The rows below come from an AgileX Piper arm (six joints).
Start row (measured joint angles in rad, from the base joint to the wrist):
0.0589 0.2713 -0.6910 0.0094 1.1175 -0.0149
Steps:
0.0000 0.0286 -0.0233 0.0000 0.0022 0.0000
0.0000 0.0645 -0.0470 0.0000 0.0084 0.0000
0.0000 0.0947 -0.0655 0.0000 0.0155 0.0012
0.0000 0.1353 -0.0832 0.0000 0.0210 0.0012
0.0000 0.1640 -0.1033 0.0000 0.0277 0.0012
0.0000 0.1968 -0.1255 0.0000 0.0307 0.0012
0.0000 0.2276 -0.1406 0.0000 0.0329 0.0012
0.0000 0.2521 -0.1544 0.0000 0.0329 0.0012
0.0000 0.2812 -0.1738 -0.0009 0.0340 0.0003
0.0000 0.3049 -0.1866 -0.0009 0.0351 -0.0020
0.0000 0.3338 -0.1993 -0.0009 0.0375 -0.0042
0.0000 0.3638 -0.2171 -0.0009 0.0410 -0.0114
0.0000 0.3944 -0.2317 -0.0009 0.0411 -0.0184
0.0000 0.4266 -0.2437 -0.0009 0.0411 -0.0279
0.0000 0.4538 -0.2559 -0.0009 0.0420 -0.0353
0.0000 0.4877 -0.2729 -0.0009 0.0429 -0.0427
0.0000 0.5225 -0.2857 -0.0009 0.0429 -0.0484
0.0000 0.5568 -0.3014 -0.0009 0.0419 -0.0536
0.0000 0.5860 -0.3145 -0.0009 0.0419 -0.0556
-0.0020 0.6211 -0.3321 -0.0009 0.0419 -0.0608
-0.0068 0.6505 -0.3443 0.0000 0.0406 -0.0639
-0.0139 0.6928 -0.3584 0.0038 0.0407 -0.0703
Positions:
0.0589 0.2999 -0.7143 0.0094 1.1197 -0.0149
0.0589 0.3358 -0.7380 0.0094 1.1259 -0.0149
0.0589 0.3660 -0.7565 0.0094 1.1330 -0.0137
0.0589 0.4066 -0.7742 0.0094 1.1385 -0.0137
0.0589 0.4353 -0.7943 0.0094 1.1452 -0.0137
0.0589 0.4681 -0.8165 0.0094 1.1482 -0.0137
0.0589 0.4989 -0.8316 0.0094 1.1504 -0.0137
0.0589 0.5234 -0.8454 0.0094 1.1504 -0.0137
0.0589 0.5525 -0.8648 0.0085 1.1515 -0.0146
0.0589 0.5762 -0.8776 0.0085 1.1526 -0.0169
0.0589 0.6051 -0.8903 0.0085 1.1550 -0.0191
0.0589 0.6351 -0.9081 0.0085 1.1585 -0.0263
0.0589 0.6657 -0.9227 0.0085 1.1586 -0.0333
0.0589 0.6979 -0.9347 0.0085 1.1586 -0.0428
0.0589 0.7251 -0.9469 0.0085 1.1595 -0.0502
0.0589 0.7590 -0.9639 0.0085 1.1604 -0.0576
0.0589 0.7938 -0.9767 0.0085 1.1604 -0.0633
0.0589 0.8281 -0.9924 0.0085 1.1594 -0.0685
0.0589 0.8573 -1.0055 0.0085 1.1594 -0.0705
0.0569 0.8924 -1.0231 0.0085 1.1594 -0.0757
0.0521 0.9218 -1.0353 0.0094 1.1581 -0.0788
0.0450 0.9641 -1.0494 0.0132 1.1582 -0.0852

